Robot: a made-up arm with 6 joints.
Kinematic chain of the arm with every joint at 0, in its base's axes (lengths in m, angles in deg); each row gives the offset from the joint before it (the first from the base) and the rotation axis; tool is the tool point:
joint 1: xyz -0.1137 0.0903 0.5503 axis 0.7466 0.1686 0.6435
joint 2: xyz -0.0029 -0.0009 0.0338 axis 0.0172 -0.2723 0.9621
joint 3: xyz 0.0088 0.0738 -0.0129 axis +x
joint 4: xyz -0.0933 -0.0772 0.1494 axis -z
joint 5: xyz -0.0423 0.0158 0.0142 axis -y
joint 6: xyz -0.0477 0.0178 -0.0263 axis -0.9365 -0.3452 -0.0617
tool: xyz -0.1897 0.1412 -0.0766
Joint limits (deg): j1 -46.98..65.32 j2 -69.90..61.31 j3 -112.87..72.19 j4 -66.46..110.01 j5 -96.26..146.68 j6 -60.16..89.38
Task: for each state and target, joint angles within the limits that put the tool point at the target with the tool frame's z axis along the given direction. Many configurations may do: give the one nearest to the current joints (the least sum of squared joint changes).
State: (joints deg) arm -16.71 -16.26 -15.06 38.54 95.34 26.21
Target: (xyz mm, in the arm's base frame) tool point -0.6 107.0 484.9 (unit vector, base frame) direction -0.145 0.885 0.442
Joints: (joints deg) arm 1.21 -23.16 38.41 41.48 93.46 18.46
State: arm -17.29 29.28 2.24 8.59 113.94 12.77
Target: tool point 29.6 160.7 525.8 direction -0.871 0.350 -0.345
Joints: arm -31.55 53.27 36.53 51.36 117.62 1.59
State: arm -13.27 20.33 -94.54 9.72 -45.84 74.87
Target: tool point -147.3 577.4 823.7 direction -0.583 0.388 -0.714
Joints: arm -4.04 -23.34 -100.79 -43.23 -84.19 87.21
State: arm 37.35 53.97 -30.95 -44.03 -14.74 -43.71
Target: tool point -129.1 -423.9 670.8 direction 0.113 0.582 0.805
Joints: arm 65.20 40.15 -24.69 -66.38 -40.75 -60.16
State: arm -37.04 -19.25 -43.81 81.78 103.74 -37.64
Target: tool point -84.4 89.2 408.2 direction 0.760 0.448 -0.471
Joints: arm -44.71 -61.51 -56.04 41.18 53.78 2.42
